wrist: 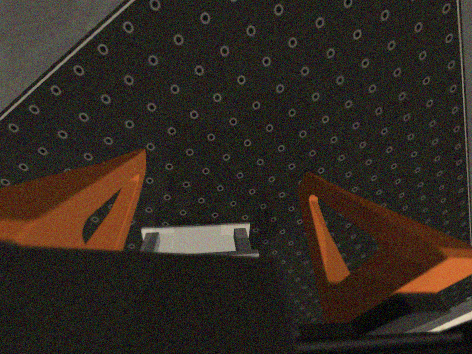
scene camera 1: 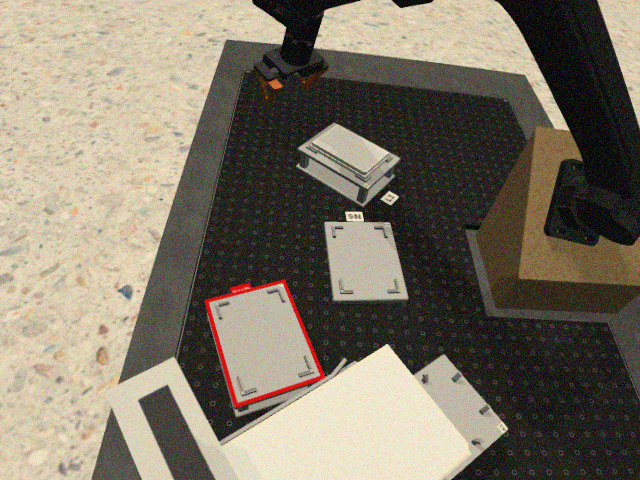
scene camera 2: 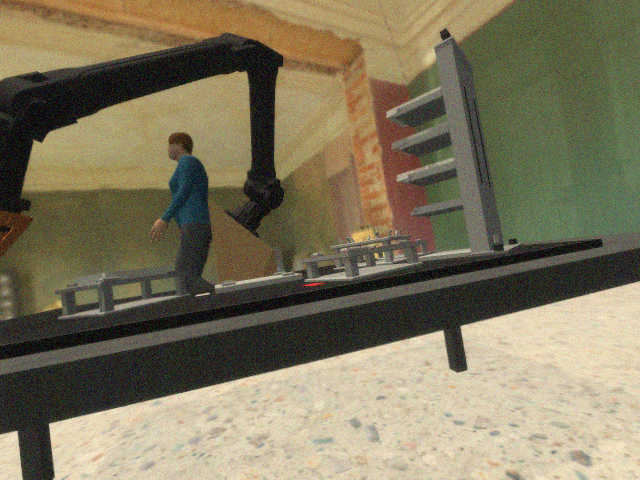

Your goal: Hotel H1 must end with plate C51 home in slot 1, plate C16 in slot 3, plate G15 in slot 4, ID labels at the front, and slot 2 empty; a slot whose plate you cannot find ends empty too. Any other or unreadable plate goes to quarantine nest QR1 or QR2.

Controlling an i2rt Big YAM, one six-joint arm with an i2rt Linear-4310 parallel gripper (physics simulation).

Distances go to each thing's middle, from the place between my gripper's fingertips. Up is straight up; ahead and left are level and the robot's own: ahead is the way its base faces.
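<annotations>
I can see my gripper from here: it's 32 cm to the right of the grey nest (scene camera 1: 364, 268), 19 cm beyond it and 7 cm higher than it.
</annotations>
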